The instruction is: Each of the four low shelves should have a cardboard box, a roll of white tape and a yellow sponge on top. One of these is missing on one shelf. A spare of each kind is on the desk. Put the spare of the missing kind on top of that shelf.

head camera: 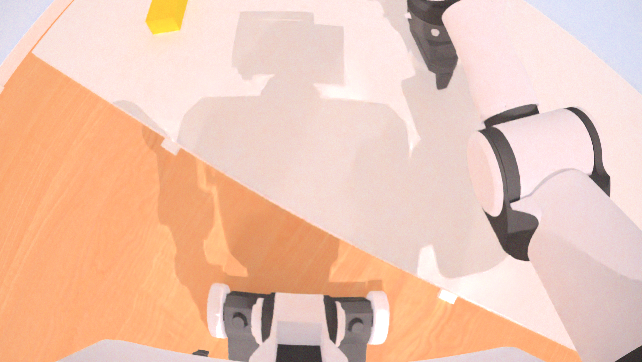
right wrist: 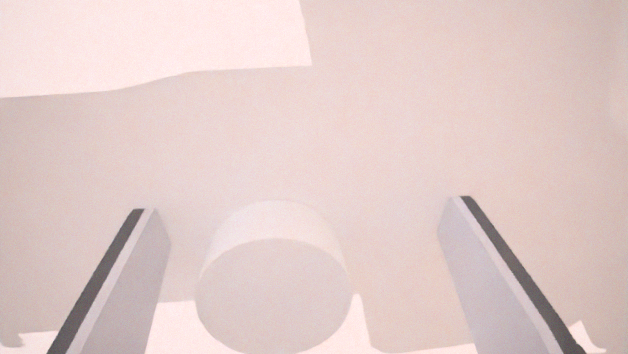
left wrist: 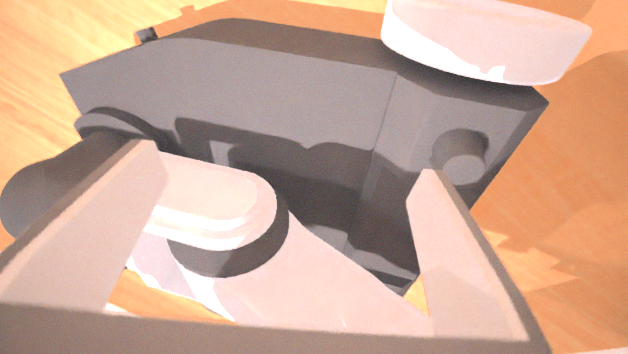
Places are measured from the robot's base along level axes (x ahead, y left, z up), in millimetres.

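Pixels of known places: left gripper, fingertip midpoint: (left wrist: pixel 290 172); right gripper, fingertip midpoint: (head camera: pixel 431 63) (right wrist: pixel 305 220).
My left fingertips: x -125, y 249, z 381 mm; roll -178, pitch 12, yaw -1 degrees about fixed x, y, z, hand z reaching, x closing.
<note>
Behind a point stands the place of what it marks.
The white desk (head camera: pixel 110 60) {x 564, y 416, z 721 mm} (right wrist: pixel 450 110) {x 528, y -268, z 721 mm} fills much of the head view. A yellow sponge (head camera: pixel 166 17) {x 625, y 283, z 765 mm} lies on it at the upper left. My right gripper (head camera: pixel 443 80) (right wrist: pixel 305 220) {x 568, y -220, z 725 mm} is open above the desk. A roll of white tape (right wrist: pixel 274 295) {x 575, y -203, z 745 mm} stands on the desk below it; in the right wrist view it shows between the two open fingers, nearer the left one, held by neither. The tape does not show in the head view. My left gripper (left wrist: pixel 290 172) {x -125, y 249, z 381 mm} is open and empty, beside my own base. The cardboard boxes and the low shelves do not show.
The desk's near edge runs diagonally across the head view, with two small white desk legs (head camera: pixel 171 145) (head camera: pixel 447 296) at it. Wooden floor (head camera: pixel 75 200) {x 347, y 1026, z 1 mm} (left wrist: pixel 575 210) {x 373, y -29, z 1 mm} lies before it. My wheeled base (head camera: pixel 300 320) (left wrist: pixel 280 90) {x -202, y 182, z 169 mm} is close to the edge. Shadows cover part of the desk.
</note>
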